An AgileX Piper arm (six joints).
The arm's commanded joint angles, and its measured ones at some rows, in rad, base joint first. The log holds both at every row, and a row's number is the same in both.
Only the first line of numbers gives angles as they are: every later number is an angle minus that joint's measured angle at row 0.
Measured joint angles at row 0:
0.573, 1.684, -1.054, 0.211, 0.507, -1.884
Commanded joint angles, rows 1 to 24:
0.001, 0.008, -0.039, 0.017, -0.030, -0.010
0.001, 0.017, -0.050, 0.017, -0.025, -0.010
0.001, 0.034, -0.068, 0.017, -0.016, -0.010
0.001, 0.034, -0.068, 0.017, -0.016, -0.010
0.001, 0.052, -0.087, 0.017, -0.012, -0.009
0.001, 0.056, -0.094, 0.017, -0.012, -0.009
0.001, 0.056, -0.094, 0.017, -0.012, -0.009
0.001, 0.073, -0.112, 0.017, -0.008, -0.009
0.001, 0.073, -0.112, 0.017, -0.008, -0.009
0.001, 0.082, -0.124, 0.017, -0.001, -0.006
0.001, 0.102, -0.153, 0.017, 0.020, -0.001
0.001, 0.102, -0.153, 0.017, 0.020, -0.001
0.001, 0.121, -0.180, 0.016, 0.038, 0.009
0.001, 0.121, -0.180, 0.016, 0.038, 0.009
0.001, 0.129, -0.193, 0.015, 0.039, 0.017
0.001, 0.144, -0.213, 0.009, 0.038, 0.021
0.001, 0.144, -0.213, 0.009, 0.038, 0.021
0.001, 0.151, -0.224, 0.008, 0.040, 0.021
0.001, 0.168, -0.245, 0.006, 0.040, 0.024
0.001, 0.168, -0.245, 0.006, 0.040, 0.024
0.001, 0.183, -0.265, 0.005, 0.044, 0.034
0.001, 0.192, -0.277, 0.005, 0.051, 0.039
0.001, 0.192, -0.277, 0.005, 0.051, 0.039
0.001, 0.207, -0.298, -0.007, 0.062, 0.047
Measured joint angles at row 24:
0.001, 0.200, -0.257, -0.004, 0.086, 0.029
